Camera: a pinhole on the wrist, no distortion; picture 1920 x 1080 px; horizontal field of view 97.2 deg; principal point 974.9 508.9 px. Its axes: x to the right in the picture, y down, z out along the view. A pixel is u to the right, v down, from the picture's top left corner.
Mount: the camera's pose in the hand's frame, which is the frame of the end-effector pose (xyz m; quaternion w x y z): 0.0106 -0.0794 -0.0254 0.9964 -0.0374 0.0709 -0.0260
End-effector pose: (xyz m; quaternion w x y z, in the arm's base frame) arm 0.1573 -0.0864 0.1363 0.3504 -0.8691 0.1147 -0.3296
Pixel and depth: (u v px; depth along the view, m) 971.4 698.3 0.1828
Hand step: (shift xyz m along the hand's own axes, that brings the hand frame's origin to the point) 0.0379 -0.0257 0.1520
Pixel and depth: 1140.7 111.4 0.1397
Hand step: 0.0546 -0.1364 0.1138
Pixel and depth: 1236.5 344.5 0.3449
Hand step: 0.1623 -0.1278 0.3055
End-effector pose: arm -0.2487 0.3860 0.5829 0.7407 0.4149 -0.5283 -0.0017
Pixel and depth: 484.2 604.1 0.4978
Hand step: -0.2008 0.0281 0.5018
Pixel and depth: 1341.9 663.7 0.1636
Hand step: 0.1056 -0.0421 0.1239
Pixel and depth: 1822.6 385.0 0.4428
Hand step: 0.5095 -0.1379 0.3550
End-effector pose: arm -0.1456 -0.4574 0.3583 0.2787 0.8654 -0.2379 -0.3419
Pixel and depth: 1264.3 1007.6 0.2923
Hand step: 0.1593 0.1071 0.2357
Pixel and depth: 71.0 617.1 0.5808
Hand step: -0.5160 0.0711 0.6286
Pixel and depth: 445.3 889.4 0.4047
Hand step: -0.1733 0.1449 0.3952
